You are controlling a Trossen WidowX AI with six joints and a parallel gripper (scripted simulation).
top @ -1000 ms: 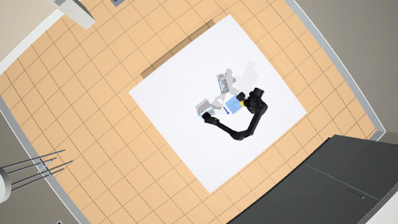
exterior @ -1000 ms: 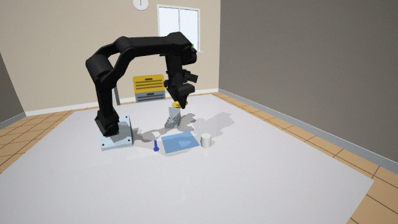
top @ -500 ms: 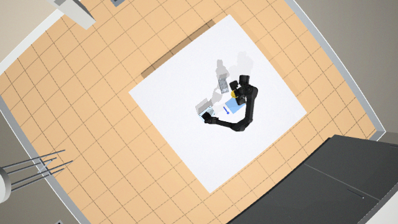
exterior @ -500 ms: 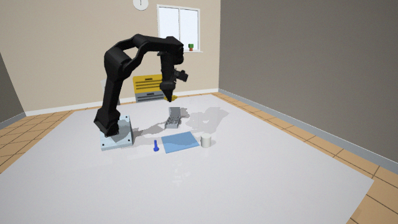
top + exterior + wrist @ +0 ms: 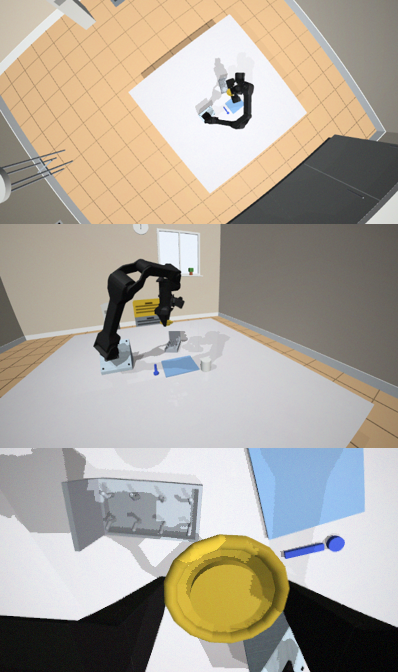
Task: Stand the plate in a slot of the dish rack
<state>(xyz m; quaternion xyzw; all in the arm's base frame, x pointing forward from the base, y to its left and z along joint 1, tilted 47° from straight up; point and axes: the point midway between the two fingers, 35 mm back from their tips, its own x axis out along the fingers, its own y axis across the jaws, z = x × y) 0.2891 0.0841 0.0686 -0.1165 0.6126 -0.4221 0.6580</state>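
My gripper tip is now 40 mm short of the grey dish rack, 70 mm to the right of it and 150 mm above it. The rest, counted from my gripper tip: yellow plate 10 mm above; then blue spoon 100 mm behind, 120 mm to the right, 170 mm below; then blue mat 10 mm ahead, 130 mm to the right, 170 mm below.
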